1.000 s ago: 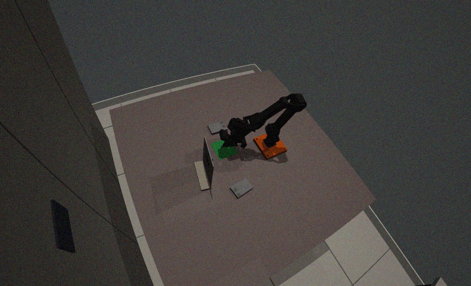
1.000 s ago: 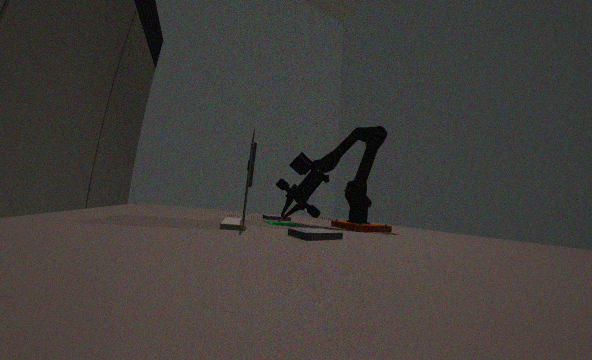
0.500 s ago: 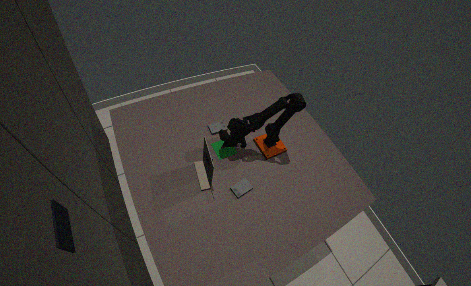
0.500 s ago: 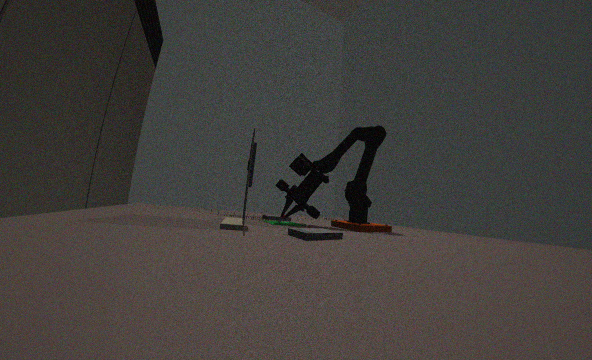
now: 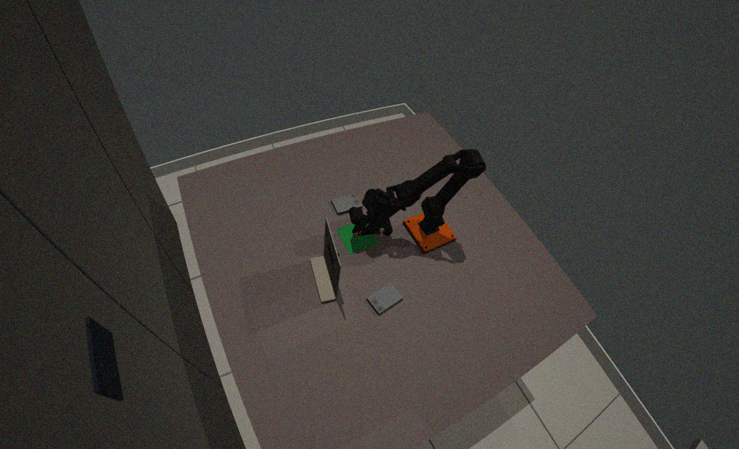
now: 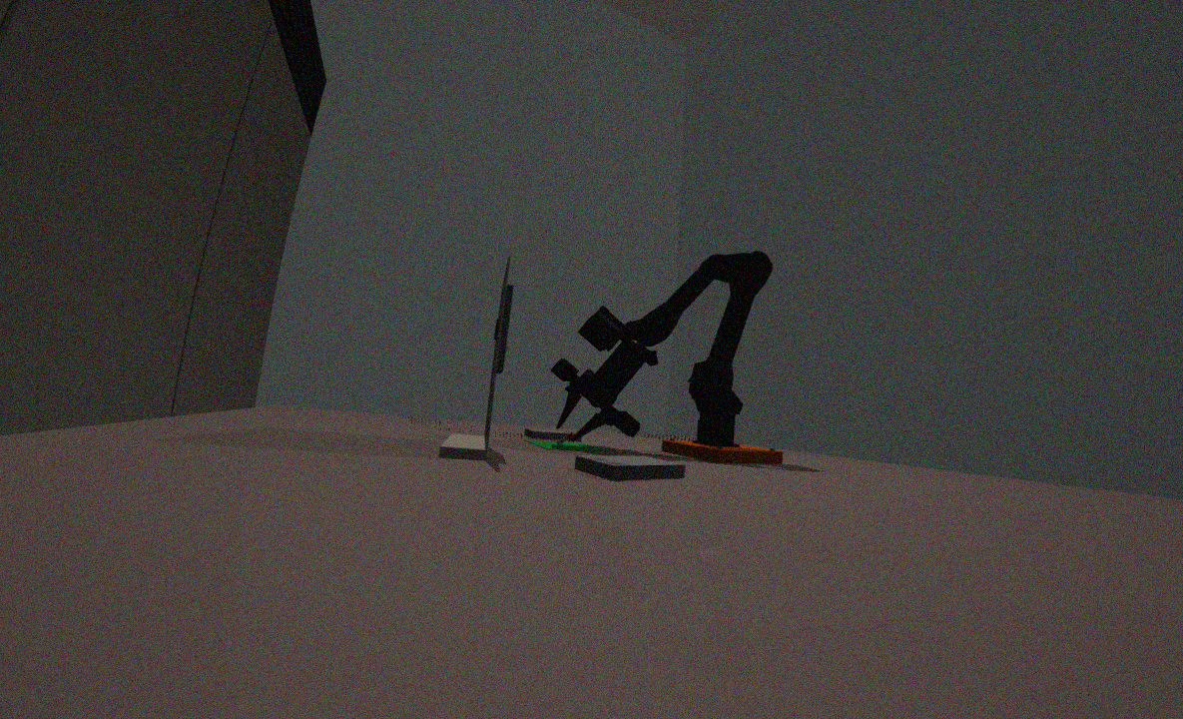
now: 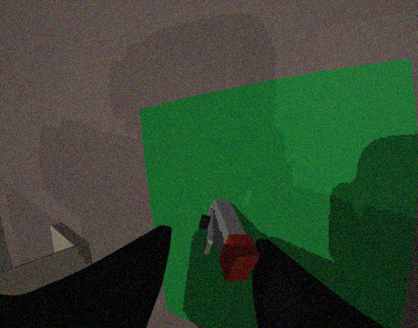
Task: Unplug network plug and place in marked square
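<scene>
My gripper tip is now right at the grey network plug. From my gripper tip the other things lie so: upright panel: 17 cm ahead, 12 cm to the left, 9 cm above; then green marked square: 1 cm behind, 2 cm below.
</scene>
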